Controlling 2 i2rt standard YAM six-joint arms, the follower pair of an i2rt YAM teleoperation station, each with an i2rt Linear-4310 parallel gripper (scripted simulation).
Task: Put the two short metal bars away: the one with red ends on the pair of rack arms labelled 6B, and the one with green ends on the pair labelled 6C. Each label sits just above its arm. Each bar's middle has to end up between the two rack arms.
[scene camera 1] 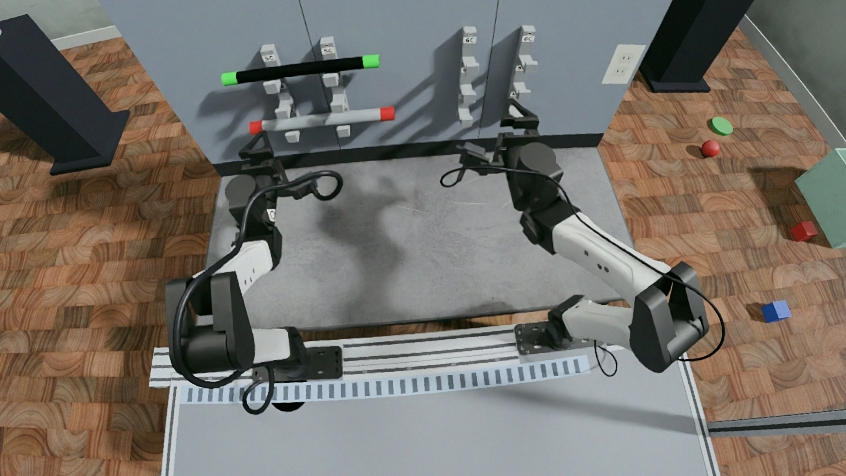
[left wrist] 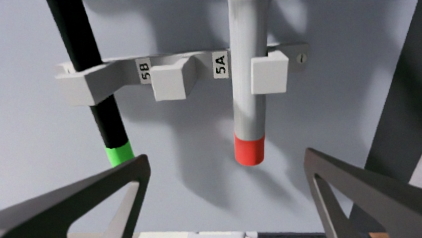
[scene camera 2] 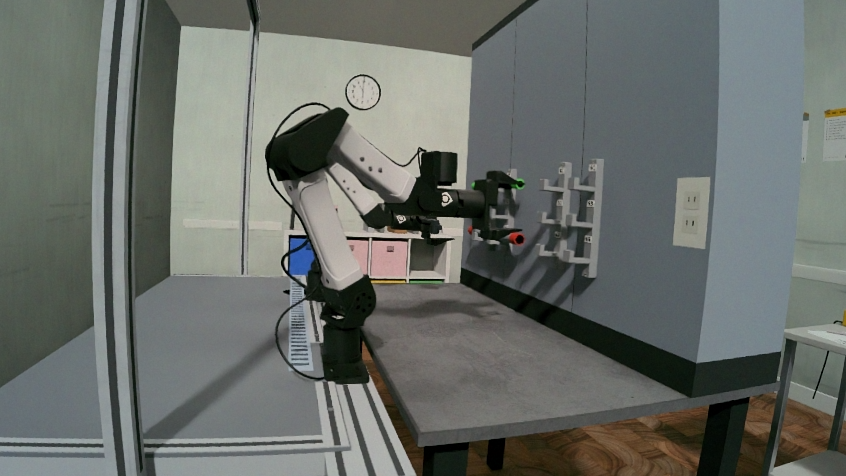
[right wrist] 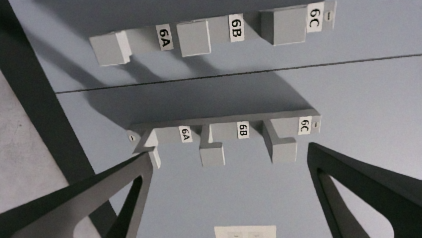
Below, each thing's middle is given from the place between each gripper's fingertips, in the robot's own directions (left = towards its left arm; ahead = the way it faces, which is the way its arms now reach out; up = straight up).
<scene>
My left hand is 90 mm short of the red-ended bar (scene camera 1: 387, 113), 110 mm to the left of it and 20 mm above it. Round my left hand: outlet plate (scene camera 2: 699, 184): 110 mm ahead, 810 mm to the right, 70 mm above; then rack strip (scene camera 2: 565, 169): 80 mm ahead, 440 mm to the right, 50 mm above; then green-ended bar (scene camera 1: 372, 61): 90 mm ahead, 90 mm to the right, 120 mm above.
My right gripper (scene camera 2: 522, 207) is now 120 mm short of the rack strip, 60 mm to the right of it and 20 mm above it. Round my right hand: red-ended bar 390 mm to the left, 130 mm ahead, 80 mm below; outlet plate 320 mm to the right, 150 mm ahead, 10 mm above; green-ended bar 400 mm to the left, 130 mm ahead, 60 mm above.
</scene>
